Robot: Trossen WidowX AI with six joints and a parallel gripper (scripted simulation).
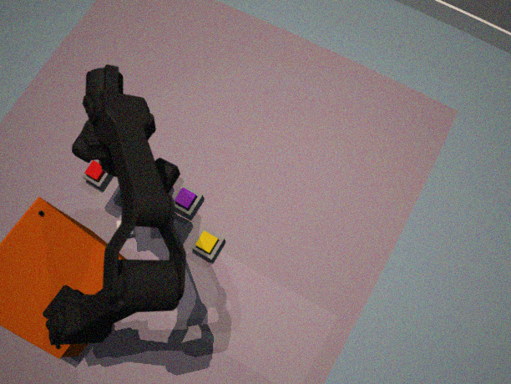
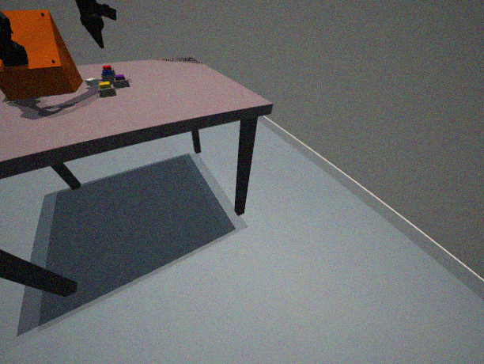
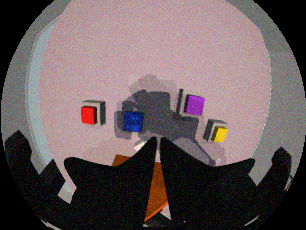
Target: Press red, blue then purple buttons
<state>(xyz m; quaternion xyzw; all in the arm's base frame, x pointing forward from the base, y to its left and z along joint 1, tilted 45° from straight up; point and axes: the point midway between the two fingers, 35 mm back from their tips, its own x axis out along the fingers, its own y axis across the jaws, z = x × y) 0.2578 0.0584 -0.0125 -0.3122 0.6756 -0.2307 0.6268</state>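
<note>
The purple button is 3 cm ahead of my gripper tip, 7 cm to the right of it and 9 cm below it. Also, from my gripper tip: blue button: 2 cm behind, 3 cm to the left, 9 cm below; small white block: 9 cm behind, 11 cm below; red button: 3 cm behind, 13 cm to the left, 9 cm below.
</note>
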